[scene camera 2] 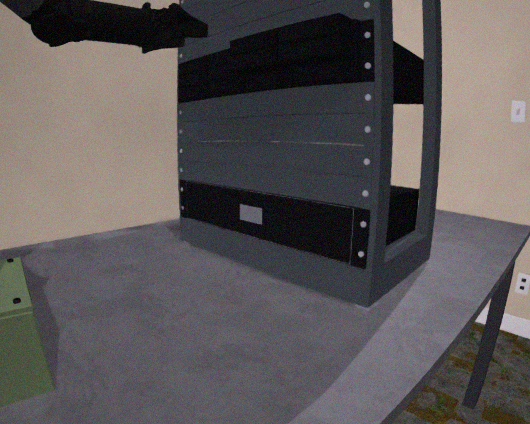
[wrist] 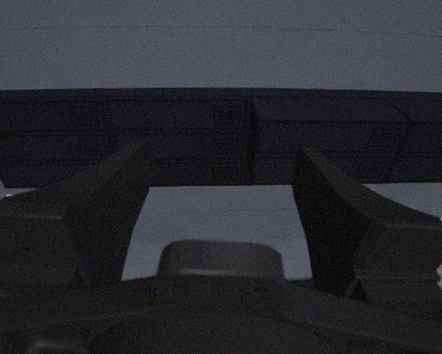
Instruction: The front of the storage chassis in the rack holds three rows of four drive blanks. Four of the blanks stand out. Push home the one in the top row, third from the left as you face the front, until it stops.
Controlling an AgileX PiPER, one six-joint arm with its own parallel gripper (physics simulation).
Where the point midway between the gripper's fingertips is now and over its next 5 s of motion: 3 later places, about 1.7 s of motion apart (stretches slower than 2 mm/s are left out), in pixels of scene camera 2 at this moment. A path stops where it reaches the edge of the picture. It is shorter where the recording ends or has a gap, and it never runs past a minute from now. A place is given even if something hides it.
My gripper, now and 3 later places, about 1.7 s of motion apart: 194, 36; 249, 46; 254, 46; 263, 46
